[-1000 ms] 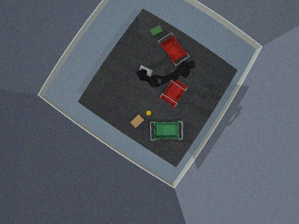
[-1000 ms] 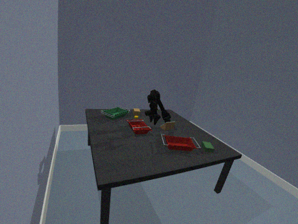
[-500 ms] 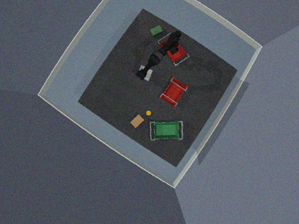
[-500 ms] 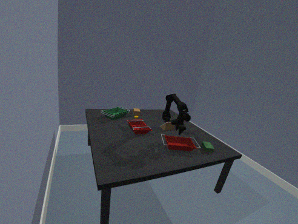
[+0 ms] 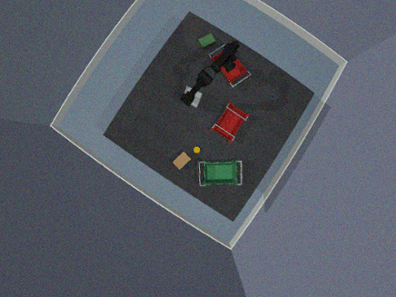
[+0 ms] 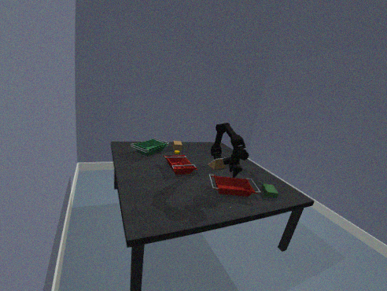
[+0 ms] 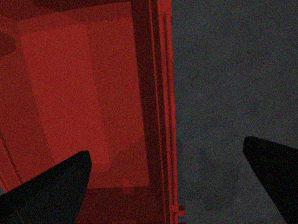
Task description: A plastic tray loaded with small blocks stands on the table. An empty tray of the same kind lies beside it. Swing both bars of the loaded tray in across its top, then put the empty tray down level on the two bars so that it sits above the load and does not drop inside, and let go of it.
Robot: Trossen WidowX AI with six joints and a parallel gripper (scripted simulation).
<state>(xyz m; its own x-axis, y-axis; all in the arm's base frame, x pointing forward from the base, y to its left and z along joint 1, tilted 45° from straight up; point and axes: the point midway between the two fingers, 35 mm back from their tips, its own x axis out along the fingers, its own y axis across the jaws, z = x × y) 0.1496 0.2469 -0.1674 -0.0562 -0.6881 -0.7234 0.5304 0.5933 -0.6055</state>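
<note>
Now: gripper tip 40 mm short of the red tray, 60 mm to the right of it and 40 mm above it. Also, from my gripper tip: green block: 210 mm behind, 200 mm to the left, 70 mm below; tan block: 10 mm behind, 780 mm to the right, 60 mm below; yellow piece: 60 mm ahead, 660 mm to the right, 80 mm below.
</note>
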